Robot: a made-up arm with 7 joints.
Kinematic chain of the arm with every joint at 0, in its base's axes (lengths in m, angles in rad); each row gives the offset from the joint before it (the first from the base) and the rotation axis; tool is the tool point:
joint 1: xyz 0 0.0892 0 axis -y
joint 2: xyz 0 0.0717 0 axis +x
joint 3: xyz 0 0 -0.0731 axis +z
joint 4: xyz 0 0 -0.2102 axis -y
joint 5: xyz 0 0 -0.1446 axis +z
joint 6: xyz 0 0 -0.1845 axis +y
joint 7: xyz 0 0 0 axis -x
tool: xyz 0 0 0
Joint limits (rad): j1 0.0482..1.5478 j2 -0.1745..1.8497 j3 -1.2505..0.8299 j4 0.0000..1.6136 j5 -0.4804..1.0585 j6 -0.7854..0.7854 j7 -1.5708..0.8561
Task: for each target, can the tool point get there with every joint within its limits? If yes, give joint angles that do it. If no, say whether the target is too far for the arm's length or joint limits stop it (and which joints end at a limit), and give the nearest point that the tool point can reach.
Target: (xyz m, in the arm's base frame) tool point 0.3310 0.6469 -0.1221
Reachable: yes | joints 0.8573 0.9347 0.1837 0.3945 0.0895 -0.4889 -0.6491
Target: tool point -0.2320 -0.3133 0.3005
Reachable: no: joint limits stop it (at a limit: joint 1, joint 2, joint 4) | nearest point 0.2195 -0.1659 0.1600 | short by 0.495 m
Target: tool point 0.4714 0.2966 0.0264
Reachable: yes | joints 0.9677 0.6728 -0.4124 1.2838 0.4063 -0.3129 0.0773
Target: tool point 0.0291 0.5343 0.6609
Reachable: no: too far | nearest point 0.0170 0.4919 0.3869 | short by 0.277 m
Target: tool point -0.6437 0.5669 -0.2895
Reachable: no: too far | nearest point -0.2709 0.6733 0.1178 | short by 0.562 m
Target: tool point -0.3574 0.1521 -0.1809
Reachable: no: joint limits stop it (at a limit: joint 1, joint 2, joint 3, joint 4) | nearest point -0.3022 0.3529 0.2289 | short by 0.460 m
